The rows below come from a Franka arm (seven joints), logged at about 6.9 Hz.
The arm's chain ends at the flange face. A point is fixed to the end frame.
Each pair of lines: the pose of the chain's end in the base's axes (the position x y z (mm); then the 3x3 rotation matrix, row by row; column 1 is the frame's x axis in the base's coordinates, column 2 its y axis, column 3 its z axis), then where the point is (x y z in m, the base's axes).
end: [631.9 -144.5 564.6], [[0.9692 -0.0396 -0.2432], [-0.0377 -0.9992 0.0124], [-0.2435 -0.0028 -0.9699]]
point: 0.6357 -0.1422 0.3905
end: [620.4 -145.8 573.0], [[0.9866 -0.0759 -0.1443], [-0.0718 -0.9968 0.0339], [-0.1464 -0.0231 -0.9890]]
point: 0.6417 -0.1414 0.4002
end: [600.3 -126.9 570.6], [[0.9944 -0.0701 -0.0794], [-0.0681 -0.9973 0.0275], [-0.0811 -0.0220 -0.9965]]
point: 0.6328 -0.1234 0.3995
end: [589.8 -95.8 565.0], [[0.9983 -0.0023 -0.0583], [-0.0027 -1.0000 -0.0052], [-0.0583 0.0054 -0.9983]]
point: 0.6259 -0.0948 0.3946
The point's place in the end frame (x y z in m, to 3 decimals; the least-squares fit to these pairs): 0.046 -0.002 0.168
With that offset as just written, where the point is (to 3 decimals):
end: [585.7 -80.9 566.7], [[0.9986 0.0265 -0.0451], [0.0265 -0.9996 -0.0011], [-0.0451 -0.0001 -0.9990]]
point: 0.624 -0.078 0.397
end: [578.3 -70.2 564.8], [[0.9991 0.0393 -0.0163], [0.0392 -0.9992 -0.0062], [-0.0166 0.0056 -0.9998]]
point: 0.621 -0.067 0.396
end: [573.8 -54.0 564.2], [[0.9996 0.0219 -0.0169], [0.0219 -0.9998 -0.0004], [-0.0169 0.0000 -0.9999]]
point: 0.617 -0.051 0.395
